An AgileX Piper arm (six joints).
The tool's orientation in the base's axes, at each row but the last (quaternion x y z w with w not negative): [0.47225, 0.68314, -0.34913, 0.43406]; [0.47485, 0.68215, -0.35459, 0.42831]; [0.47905, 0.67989, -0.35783, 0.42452]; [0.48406, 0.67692, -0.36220, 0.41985]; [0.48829, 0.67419, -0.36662, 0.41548]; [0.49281, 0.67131, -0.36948, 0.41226]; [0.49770, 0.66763, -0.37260, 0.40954]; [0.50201, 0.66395, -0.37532, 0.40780]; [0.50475, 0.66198, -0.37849, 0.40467]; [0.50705, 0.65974, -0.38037, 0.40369]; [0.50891, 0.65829, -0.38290, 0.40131]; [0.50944, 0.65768, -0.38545, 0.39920]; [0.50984, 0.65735, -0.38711, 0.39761]
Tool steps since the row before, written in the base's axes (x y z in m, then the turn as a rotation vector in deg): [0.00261, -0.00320, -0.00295, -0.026, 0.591, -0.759]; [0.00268, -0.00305, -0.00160, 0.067, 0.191, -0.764]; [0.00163, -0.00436, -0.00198, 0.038, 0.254, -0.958]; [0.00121, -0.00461, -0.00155, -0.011, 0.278, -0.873]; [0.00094, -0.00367, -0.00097, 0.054, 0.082, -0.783]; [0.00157, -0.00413, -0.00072, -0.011, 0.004, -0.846]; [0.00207, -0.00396, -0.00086, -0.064, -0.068, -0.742]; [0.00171, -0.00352, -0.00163, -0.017, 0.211, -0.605]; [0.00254, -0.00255, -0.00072, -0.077, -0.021, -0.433]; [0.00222, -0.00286, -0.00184, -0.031, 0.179, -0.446]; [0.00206, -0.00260, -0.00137, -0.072, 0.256, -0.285]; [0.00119, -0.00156, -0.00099, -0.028, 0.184, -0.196]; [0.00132, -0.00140, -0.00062, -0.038, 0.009, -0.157]
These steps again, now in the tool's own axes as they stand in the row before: [0.00117, 0.00168, 0.00464, 0.907, 0.210, -0.243]; [-0.00006, 0.00177, 0.00399, 0.757, 0.179, 0.138]; [0.00001, 0.00047, 0.00504, 0.963, 0.185, 0.149]; [-0.00041, 0.00005, 0.00499, 0.902, 0.137, 0.084]; [-0.00057, 0.00006, 0.00387, 0.738, 0.142, 0.239]; [-0.00109, 0.00059, 0.00430, 0.780, 0.066, 0.322]; [-0.00098, 0.00119, 0.00428, 0.667, -0.011, 0.337]; [-0.00005, 0.00105, 0.00411, 0.634, 0.082, 0.039]; [-0.00068, 0.00202, 0.00299, 0.402, -0.039, 0.174]; [0.00030, 0.00178, 0.00364, 0.479, 0.046, 0.004]; [-0.00001, 0.00165, 0.00319, 0.366, 0.005, -0.134]; [0.00015, 0.00098, 0.00196, 0.251, 0.026, -0.097]; [-0.00015, 0.00110, 0.00169, 0.154, -0.019, 0.047]
